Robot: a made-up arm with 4 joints. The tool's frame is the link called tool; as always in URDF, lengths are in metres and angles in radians.
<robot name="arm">
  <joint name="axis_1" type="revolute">
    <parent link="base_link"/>
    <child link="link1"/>
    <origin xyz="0.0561 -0.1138 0.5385" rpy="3.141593 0 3.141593"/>
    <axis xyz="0 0 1"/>
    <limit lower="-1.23" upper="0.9"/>
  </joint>
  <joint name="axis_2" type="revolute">
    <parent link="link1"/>
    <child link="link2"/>
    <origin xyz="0.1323 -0.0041 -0.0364" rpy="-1.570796 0 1.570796"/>
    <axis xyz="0 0 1"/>
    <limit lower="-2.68" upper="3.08"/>
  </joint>
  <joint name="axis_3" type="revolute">
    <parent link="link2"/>
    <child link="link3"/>
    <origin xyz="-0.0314 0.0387 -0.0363" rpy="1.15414 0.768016 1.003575"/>
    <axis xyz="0 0 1"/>
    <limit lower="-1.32" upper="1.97"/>
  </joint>
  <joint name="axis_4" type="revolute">
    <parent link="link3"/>
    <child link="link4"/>
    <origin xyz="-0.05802 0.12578 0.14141" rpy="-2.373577 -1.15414 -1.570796"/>
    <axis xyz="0 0 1"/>
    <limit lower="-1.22" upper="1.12"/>
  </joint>
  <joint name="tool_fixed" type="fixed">
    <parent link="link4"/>
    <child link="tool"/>
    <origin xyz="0.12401 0.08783 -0.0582" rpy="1.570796 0 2.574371"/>
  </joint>
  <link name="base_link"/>
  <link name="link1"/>
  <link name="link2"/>
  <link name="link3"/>
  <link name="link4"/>
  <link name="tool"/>
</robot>
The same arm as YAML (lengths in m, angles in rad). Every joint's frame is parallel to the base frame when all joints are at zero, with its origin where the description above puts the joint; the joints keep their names.
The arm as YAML. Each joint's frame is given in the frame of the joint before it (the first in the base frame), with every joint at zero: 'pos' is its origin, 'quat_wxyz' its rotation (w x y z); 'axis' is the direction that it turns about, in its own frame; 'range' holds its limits. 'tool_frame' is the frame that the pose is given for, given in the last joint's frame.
length_unit: m
angle_unit: rad
joints:
  - joint: axis_1
    pos: [0.0561, -0.1138, 0.5385]
    quat_wxyz: [1.0, 0.0, 0.0, 0.0]
    axis: "-z"
    range: [-1.23, 0.9]
  - joint: axis_2
    pos: [-0.1323, -0.0041, 0.0364]
    quat_wxyz: [1.0, 0.0, 0.0, 0.0]
    axis: "+x"
    range: [-2.68, 3.08]
  - joint: axis_3
    pos: [-0.0363, -0.0314, 0.0387]
    quat_wxyz: [1.0, 0.0, 0.0, 0.0]
    axis: [0.291101, 0.922303, -0.254201]
    range: [-1.32, 1.97]
  - joint: axis_4
    pos: [0.1642, 0.108, 0.0236]
    quat_wxyz: [1.0, 0.0, 0.0, 0.0]
    axis: "-x"
    range: [-1.22, 1.12]
tool_frame:
  pos: [0.0582, 0.0574, -0.1407]
  quat_wxyz: [0.0, 0.707107, -0.707107, 0.0]

